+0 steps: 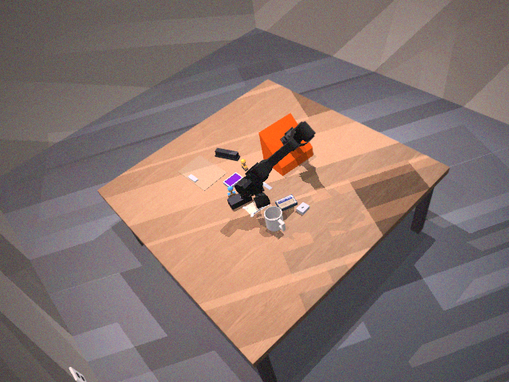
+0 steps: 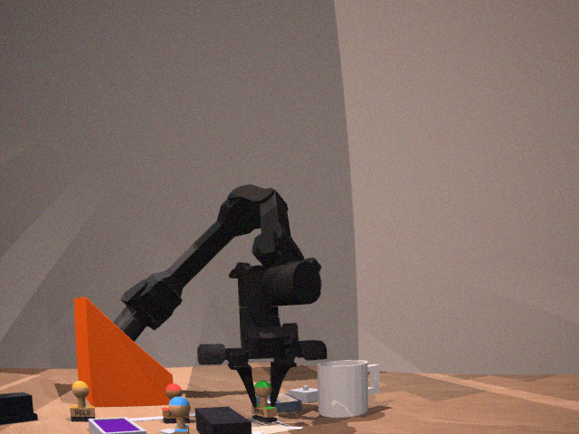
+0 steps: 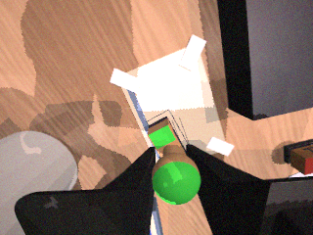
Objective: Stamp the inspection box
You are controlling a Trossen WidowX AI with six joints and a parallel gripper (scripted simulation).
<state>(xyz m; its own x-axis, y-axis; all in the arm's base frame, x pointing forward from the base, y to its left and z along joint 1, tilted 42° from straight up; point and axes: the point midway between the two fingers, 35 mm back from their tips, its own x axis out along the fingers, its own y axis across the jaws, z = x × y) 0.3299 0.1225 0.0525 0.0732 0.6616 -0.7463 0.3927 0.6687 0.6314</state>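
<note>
The green stamp lies right at my gripper tip. Round my gripper tip: black box 10 cm to the right, 5 cm ahead, 1 cm below; then blue tin 9 cm behind, 8 cm to the left, 1 cm below; then white card 3 cm below, 2 cm to the right, 2 cm ahead.
</note>
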